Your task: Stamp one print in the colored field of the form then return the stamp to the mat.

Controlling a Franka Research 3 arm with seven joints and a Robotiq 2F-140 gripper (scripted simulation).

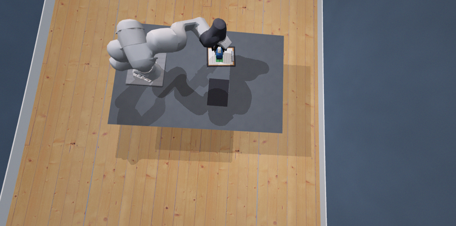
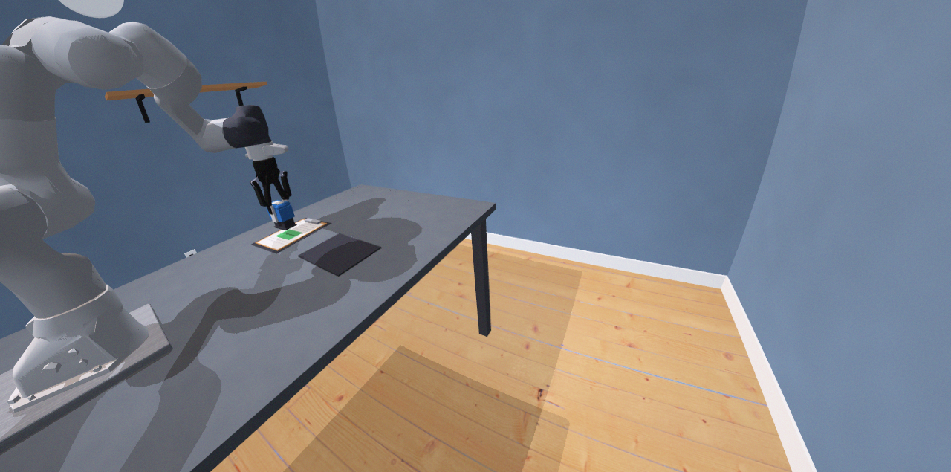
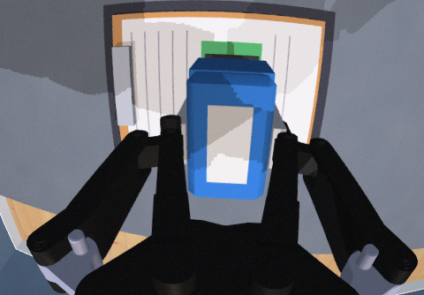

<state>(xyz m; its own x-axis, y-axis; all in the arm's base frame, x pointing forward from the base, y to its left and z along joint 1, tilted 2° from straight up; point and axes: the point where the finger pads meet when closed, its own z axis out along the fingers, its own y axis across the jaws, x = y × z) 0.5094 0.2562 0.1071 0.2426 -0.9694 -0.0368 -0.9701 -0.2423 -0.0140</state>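
The form lies 10 cm below my hand, 3 cm ahead of it and 1 cm to the left of it. Also, from my hand: blue stamp 2 cm below; dark mat 31 cm to the right, 10 cm below, 6 cm ahead.
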